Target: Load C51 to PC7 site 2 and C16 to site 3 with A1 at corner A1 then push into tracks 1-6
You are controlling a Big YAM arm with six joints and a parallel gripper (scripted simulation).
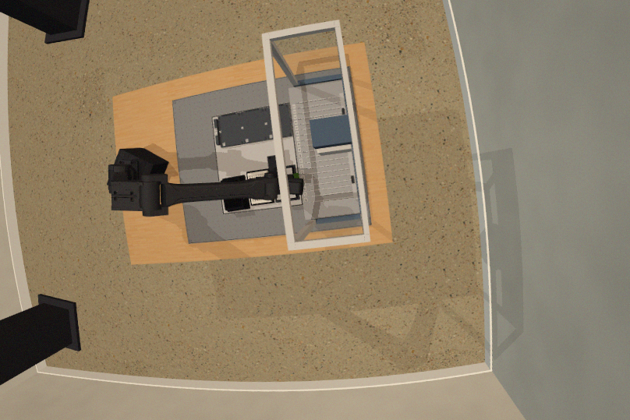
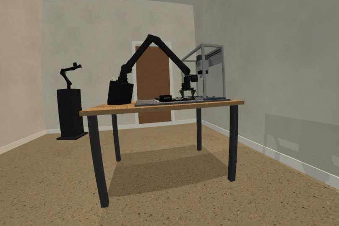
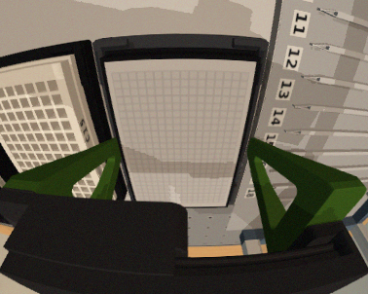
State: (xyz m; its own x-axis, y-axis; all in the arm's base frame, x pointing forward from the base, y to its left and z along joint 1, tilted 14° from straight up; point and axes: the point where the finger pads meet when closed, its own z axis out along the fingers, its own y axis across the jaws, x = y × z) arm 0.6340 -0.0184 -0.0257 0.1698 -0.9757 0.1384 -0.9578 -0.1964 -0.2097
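My hand is 2 cm above the nest S3. Round my hand: dark carrier PC7: 23 cm to the left, 15 cm behind, 1 cm below; black nest: 21 cm behind, 5 cm to the right, 2 cm below; white 96-well plate C15: 11 cm behind, 2 cm to the right.
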